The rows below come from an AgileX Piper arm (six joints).
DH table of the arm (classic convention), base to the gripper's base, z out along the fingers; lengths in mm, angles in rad. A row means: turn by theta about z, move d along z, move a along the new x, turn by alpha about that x. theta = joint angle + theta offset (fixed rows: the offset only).
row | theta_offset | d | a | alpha
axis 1 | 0 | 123 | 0 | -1.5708
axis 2 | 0.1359 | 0 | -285 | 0
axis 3 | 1.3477 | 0 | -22 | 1.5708
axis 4 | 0 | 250.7 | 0 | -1.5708
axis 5 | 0 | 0 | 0 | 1.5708
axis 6 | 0 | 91 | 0 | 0
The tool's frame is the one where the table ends.
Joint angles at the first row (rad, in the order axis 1, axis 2, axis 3, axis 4, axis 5, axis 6):
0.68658 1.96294 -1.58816 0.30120 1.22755 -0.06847
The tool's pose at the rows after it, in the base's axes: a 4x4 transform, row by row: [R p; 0 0 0 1], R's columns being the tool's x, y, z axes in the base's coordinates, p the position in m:
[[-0.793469 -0.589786 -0.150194 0.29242], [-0.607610 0.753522 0.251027 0.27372], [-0.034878 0.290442 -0.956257 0.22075], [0 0 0 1]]
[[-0.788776 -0.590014 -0.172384 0.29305], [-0.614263 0.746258 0.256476 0.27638], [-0.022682 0.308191 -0.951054 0.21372], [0 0 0 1]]
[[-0.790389 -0.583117 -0.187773 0.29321], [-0.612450 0.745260 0.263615 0.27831], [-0.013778 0.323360 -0.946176 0.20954], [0 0 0 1]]
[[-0.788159 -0.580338 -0.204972 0.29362], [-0.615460 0.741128 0.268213 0.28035], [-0.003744 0.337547 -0.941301 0.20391], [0 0 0 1]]
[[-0.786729 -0.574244 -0.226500 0.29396], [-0.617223 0.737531 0.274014 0.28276], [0.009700 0.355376 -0.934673 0.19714], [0 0 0 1]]
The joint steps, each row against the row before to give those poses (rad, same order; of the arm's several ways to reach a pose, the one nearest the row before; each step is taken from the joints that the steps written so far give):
0.00001 0.02900 0.00001 0.01139 -0.00212 -0.00597
-0.00001 0.01889 -0.00002 0.02077 -0.00231 -0.01681
0.00000 0.01154 0.00002 0.01748 -0.00176 -0.00450
0.00001 0.01508 0.00002 0.01672 -0.00196 -0.01094
-0.00001 0.01822 -0.00004 0.02100 -0.00145 -0.01102

